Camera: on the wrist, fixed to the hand. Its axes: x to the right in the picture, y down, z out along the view.
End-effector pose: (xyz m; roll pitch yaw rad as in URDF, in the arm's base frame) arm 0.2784 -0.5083 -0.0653 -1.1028 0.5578 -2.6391
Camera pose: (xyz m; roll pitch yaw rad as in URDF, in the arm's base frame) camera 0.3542 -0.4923 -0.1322 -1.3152 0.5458 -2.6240
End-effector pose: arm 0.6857 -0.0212 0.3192 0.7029 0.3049 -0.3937
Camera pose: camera 0.7075 0.0651 0.3696 0.4780 0.2951 -0.4090
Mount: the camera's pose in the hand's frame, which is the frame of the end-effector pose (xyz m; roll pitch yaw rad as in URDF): -0.0275 0.0958 -0.0232 -0.2203 -0.0169 -0.0049
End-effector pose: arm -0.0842 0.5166 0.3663 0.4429 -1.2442 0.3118
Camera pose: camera -0.1403 0.5999 0.3467 0.2585 -1.2572 0.2740
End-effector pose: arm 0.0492 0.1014 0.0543 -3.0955 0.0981 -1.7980
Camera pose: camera -0.0393 0.1481 0.0757 2.9680 0.1148 -1.7923
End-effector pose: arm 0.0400 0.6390 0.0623 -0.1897 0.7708 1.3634
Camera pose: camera -0.0577 0.6103 0.0522 -0.4116 0.7533 1.3612
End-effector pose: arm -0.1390 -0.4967 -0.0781 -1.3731 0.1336 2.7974
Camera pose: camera -0.0997 -0.5066 -0.1720 -1.5914 0.1255 2.8131
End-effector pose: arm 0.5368 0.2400 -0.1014 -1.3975 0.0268 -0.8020
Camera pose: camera 0.5113 0.2572 -0.1990 -1.6175 0.0191 -0.7862
